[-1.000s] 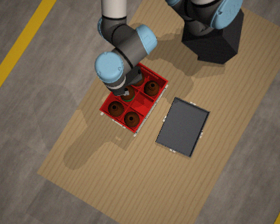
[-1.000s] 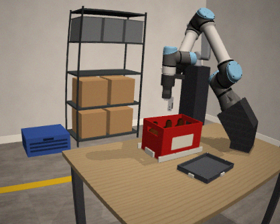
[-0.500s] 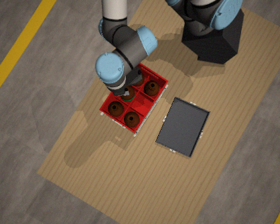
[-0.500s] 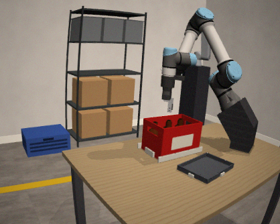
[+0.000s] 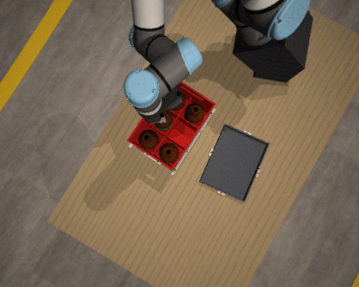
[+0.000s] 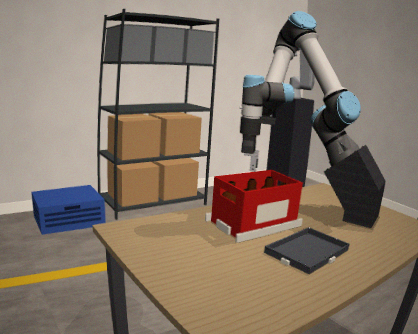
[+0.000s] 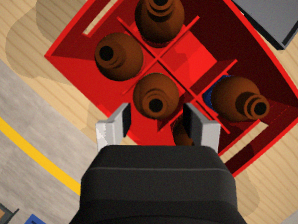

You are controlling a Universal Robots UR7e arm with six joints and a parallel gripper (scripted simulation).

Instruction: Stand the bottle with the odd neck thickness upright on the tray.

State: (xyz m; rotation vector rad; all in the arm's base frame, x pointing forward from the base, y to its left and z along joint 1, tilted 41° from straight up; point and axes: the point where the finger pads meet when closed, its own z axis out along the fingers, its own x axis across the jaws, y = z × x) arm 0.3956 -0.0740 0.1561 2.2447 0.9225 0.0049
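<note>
Now: the red crate 10 mm ahead of my hand, 40 mm to the left of it and 140 mm below it. The rest, counted from my hand: dark grey tray 10 mm ahead, 320 mm to the left, 210 mm below.
</note>
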